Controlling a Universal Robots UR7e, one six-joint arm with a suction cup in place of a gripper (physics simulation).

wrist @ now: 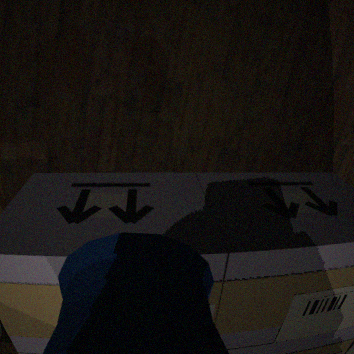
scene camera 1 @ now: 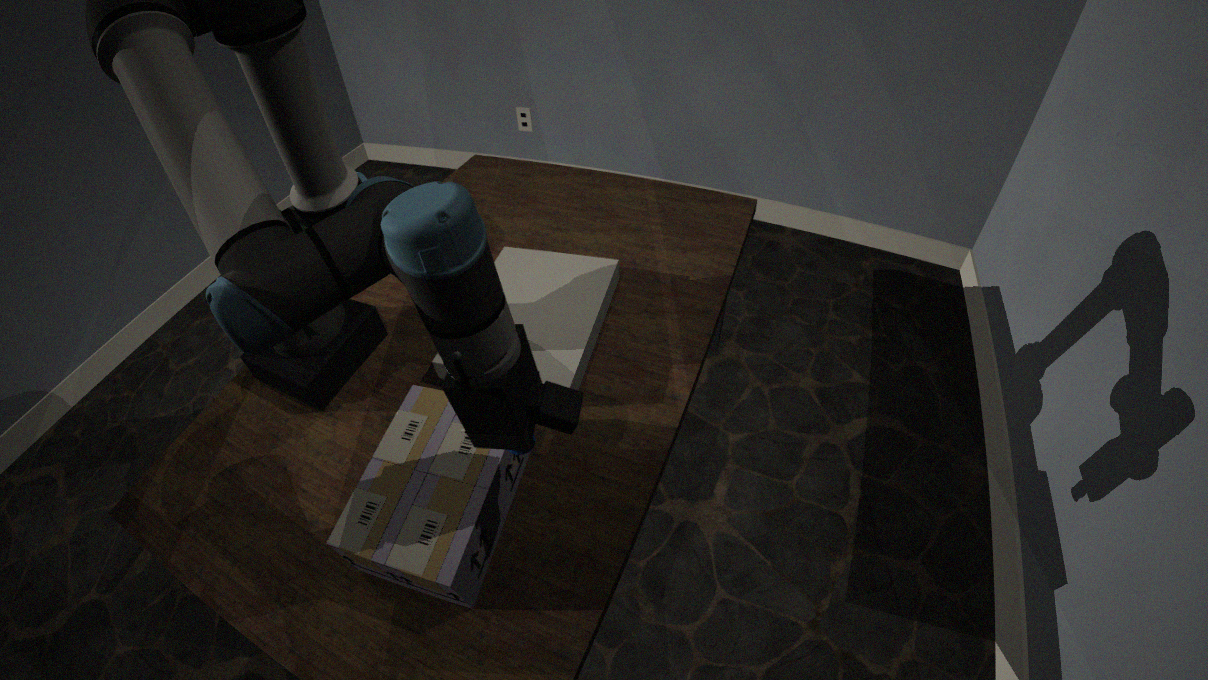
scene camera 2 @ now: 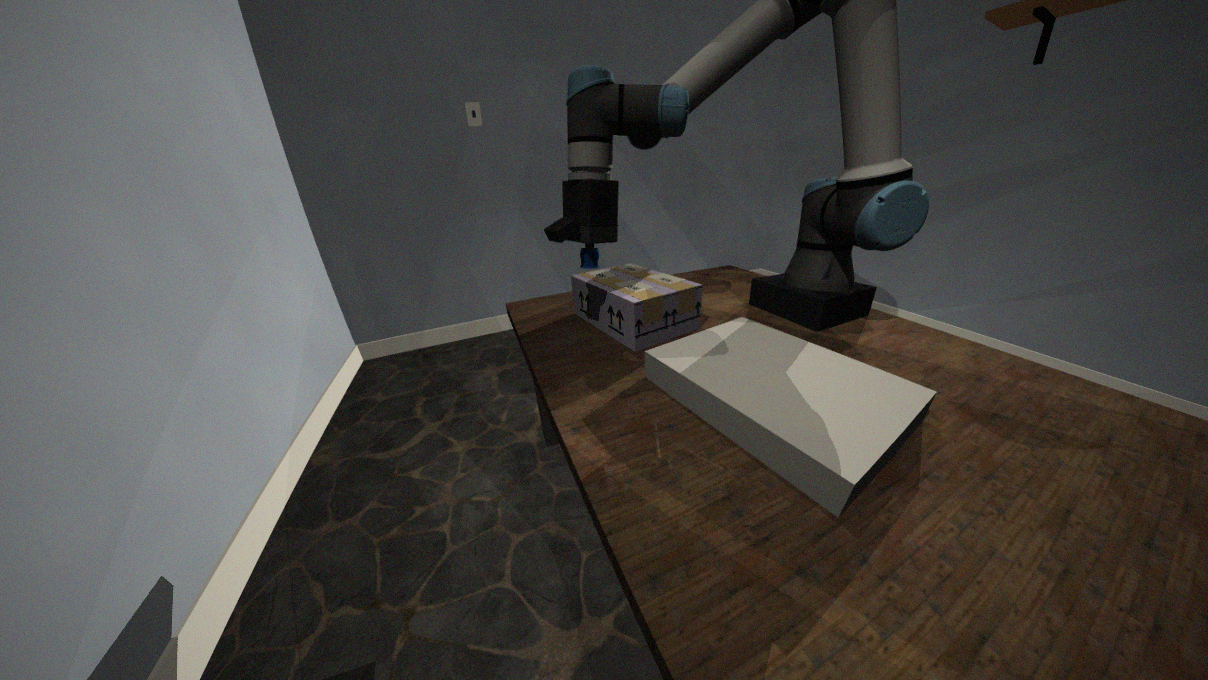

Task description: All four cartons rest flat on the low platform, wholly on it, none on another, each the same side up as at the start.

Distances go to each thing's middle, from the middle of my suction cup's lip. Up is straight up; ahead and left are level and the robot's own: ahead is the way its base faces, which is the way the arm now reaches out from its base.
Scene:
My suction cup is now 100 mm past the low white platform (scene camera 2: 828, 424), 330 mm to the right of it and 140 mm above it.

